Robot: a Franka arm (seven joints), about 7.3 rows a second.
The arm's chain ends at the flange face. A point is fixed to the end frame.
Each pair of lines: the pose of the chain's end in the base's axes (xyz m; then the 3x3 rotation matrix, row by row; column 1 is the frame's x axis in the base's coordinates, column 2 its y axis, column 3 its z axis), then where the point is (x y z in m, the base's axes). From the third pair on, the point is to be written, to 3 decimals.
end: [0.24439, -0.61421, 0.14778], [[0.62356, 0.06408, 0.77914], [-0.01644, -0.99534, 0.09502], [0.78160, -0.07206, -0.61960]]
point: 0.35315 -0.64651 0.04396
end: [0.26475, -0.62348, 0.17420], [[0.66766, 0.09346, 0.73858], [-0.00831, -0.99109, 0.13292], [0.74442, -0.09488, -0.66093]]
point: 0.36839 -0.65015 0.06375
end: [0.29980, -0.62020, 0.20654], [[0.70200, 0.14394, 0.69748], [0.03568, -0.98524, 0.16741], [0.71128, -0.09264, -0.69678]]
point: 0.399 -0.642 0.091
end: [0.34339, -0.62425, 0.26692], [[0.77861, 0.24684, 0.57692], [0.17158, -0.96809, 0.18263], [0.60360, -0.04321, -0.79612]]
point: 0.429 -0.645 0.141
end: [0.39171, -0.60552, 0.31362], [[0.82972, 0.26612, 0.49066], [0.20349, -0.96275, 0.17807], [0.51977, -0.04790, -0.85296]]
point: 0.465 -0.627 0.180
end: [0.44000, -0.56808, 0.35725], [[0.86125, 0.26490, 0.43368], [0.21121, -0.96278, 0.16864], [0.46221, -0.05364, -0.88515]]
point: 0.505 -0.591 0.220
